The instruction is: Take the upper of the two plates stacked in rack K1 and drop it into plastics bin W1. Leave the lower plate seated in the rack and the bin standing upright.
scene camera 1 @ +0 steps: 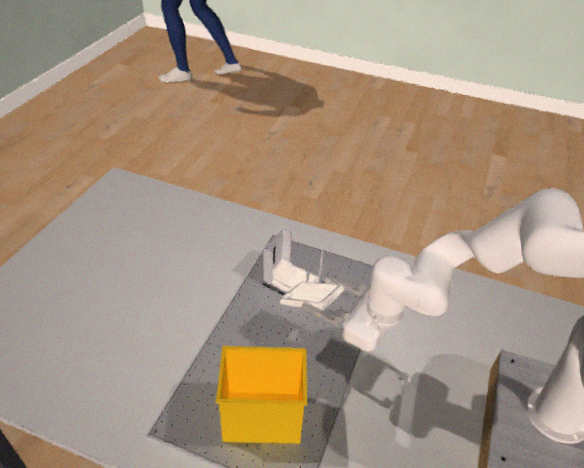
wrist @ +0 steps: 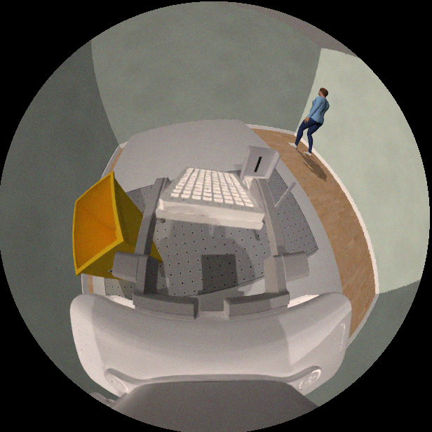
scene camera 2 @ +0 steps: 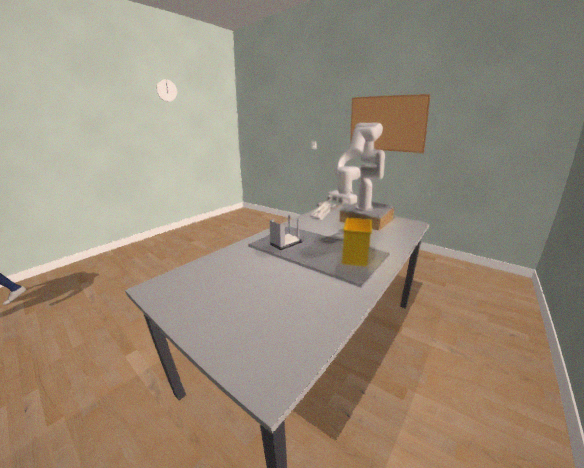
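Pixels of known places: hand, tool point: point(scene camera 1: 323, 295) point(scene camera 2: 327, 206); arm's base, link origin: point(scene camera 1: 557, 415) point(scene camera 2: 364, 208).
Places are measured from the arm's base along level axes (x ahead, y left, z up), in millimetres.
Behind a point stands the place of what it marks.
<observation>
My gripper point(scene camera 1: 318, 296) @(x 542, y -66, z 138 mm) point(scene camera 2: 326, 207) @(x 542, y -66, z 138 mm) point(wrist: 210, 200) is shut on a white plate point(scene camera 1: 311, 293) @(x 570, y -75, z 126 mm) point(scene camera 2: 320, 211) @(x 585, y -84, z 118 mm) point(wrist: 211, 192), gripped by two opposite sides and held in the air, looking tilted. Rack K1 point(scene camera 1: 284, 252) @(x 697, y -326, z -22 mm) point(scene camera 2: 277, 233) @(x 728, y -268, z 6 mm) point(wrist: 261, 161) stands beyond the held plate in the wrist view. The lower plate point(scene camera 1: 290, 275) @(x 664, y -272, z -51 mm) point(scene camera 2: 291, 239) @(x 651, y -227, z -49 mm) lies in the rack; the held plate partly covers it in scene camera 1, and it is hidden in the wrist view. The yellow plastics bin W1 point(scene camera 1: 261, 420) @(x 608, y 195, z 16 mm) point(scene camera 2: 356, 250) @(x 704, y 162, z -4 mm) point(wrist: 131, 225) stands upright, open at the top, to the left in the wrist view.
Rack and bin stand on a dark perforated board point(scene camera 1: 197, 405) @(x 776, y 151, z -85 mm) point(scene camera 2: 320, 261) @(x 748, y -2, z -84 mm) point(wrist: 182, 245) on the grey table point(scene camera 1: 100, 300) @(x 1150, y -76, z -97 mm) point(scene camera 2: 240, 310) @(x 1227, y -106, z -97 mm). The arm's base block point(scene camera 1: 515, 385) @(x 81, y -52, z -4 mm) point(scene camera 2: 384, 220) @(x 55, y 165, z -49 mm) is at one table end. A person point(scene camera 1: 175, 40) point(wrist: 317, 117) is on the floor beyond the table.
</observation>
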